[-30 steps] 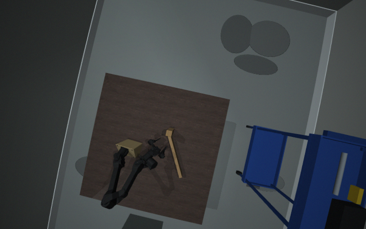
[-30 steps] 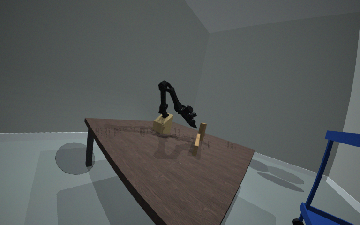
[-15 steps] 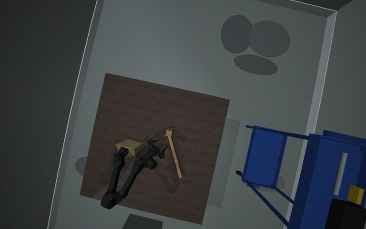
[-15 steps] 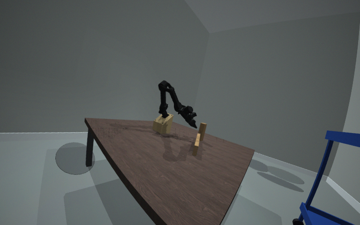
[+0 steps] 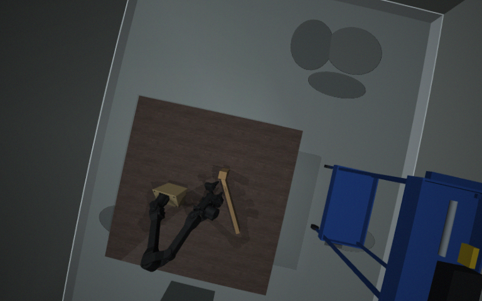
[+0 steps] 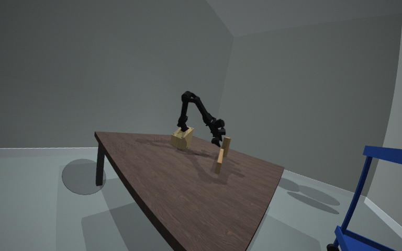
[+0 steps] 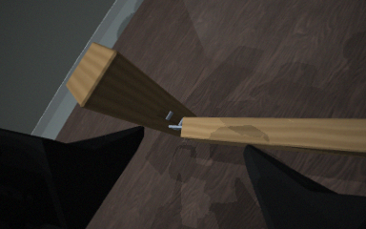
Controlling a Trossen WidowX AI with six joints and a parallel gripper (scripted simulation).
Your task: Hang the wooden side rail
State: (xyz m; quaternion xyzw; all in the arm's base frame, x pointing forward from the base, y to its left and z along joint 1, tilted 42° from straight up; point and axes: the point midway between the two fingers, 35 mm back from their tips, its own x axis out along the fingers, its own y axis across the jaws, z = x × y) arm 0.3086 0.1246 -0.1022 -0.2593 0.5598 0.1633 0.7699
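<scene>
My gripper tip is now 9 cm to the right of the headboard post, 4 cm above it and 1 cm past it.
</scene>
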